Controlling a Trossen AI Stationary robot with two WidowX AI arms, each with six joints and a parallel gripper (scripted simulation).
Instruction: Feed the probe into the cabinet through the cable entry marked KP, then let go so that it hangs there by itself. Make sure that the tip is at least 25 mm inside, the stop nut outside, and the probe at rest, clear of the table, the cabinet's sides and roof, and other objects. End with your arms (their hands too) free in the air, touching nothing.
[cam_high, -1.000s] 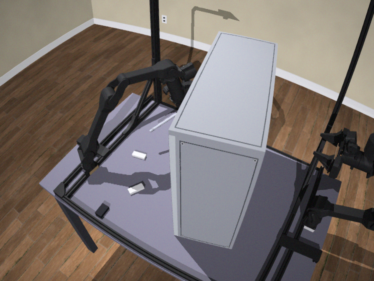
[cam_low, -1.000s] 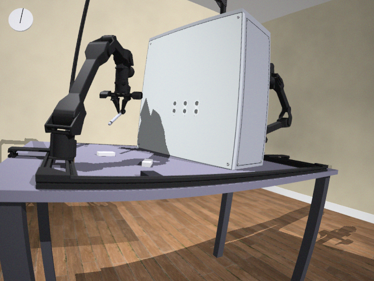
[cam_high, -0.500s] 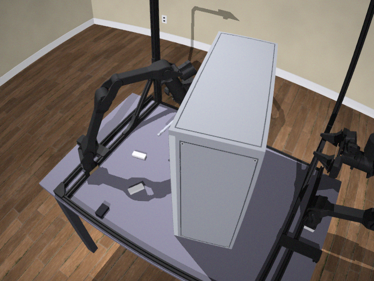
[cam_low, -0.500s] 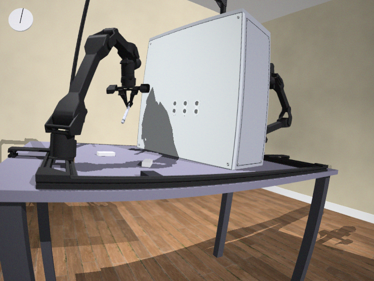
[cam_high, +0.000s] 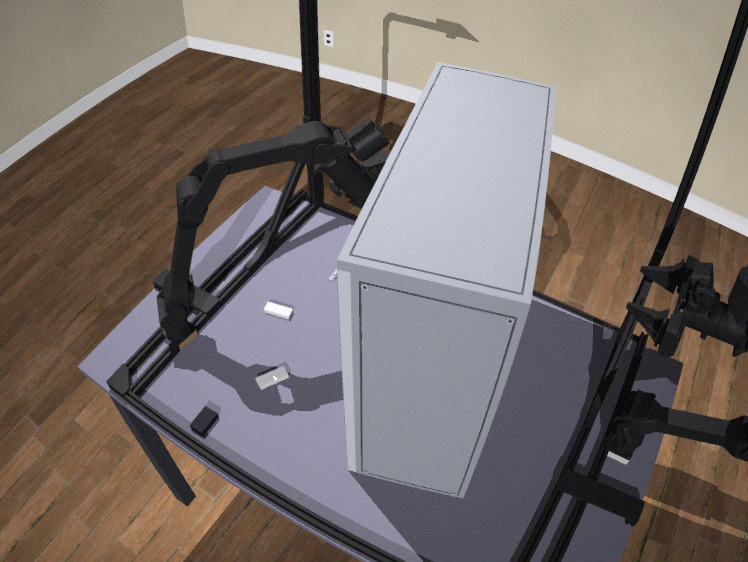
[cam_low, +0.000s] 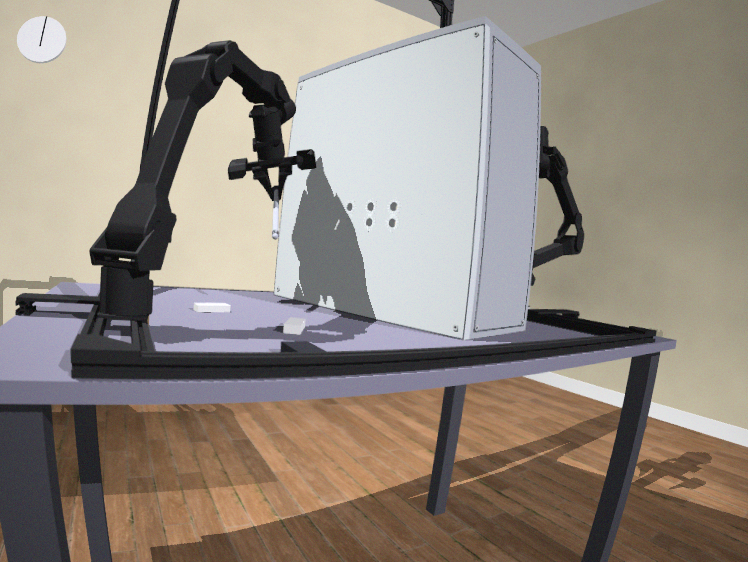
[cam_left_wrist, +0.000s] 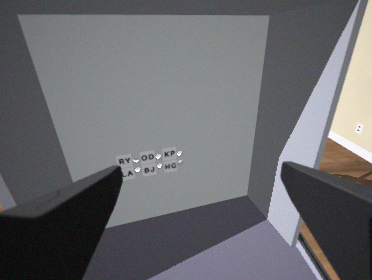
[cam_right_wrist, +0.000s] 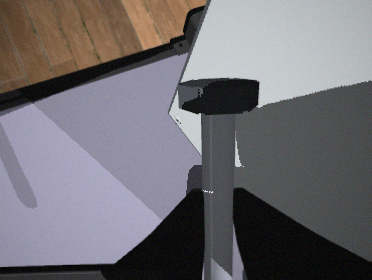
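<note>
The probe lies 40 mm ahead of my right hand, 10 mm to the right of it and 60 mm below it. From my right hand the other things lie so: black block 450 mm ahead, 220 mm to the right, 240 mm below.
</note>
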